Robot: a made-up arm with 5 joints.
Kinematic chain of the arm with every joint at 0, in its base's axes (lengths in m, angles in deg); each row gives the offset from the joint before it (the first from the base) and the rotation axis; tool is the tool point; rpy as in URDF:
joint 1: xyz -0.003 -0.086 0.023 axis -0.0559 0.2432 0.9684
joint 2: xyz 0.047 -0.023 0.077 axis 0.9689 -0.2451 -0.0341
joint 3: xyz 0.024 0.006 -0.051 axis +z
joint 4: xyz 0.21 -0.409 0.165 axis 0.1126 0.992 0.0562
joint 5: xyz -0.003 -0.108 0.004 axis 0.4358 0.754 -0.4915
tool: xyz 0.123 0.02 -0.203 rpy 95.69 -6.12 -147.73
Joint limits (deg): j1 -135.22..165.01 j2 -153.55..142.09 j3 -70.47..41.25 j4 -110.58..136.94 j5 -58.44..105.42
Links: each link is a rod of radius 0.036 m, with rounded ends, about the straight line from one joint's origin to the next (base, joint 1, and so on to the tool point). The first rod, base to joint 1, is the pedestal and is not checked.
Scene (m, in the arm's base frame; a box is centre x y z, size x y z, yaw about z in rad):
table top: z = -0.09
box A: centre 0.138 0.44 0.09 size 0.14 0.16 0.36 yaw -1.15
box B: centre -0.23 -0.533 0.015 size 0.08 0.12 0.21 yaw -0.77
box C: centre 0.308 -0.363 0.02 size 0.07 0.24 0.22 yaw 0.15
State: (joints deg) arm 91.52 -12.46 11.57 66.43 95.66
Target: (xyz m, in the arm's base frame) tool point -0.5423 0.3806 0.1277
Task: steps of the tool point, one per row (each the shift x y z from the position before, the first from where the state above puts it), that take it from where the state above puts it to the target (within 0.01 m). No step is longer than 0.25 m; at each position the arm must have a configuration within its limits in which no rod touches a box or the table.
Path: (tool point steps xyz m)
1: 0.0096 -0.0573 0.0196
2: 0.0097 -0.0436 0.0222
3: 0.0131 -0.0263 0.0319
4: 0.0060 0.0951 0.0116
5: -0.0298 0.1176 0.0336
6: -0.0844 0.1140 0.0591
7: -0.1402 0.0735 0.0815
8: -0.1685 0.0763 -0.0568
9: -0.1840 0.0147 -0.0689
10: -0.1774 -0.0477 -0.0778
11: -0.1504 -0.1027 -0.0840

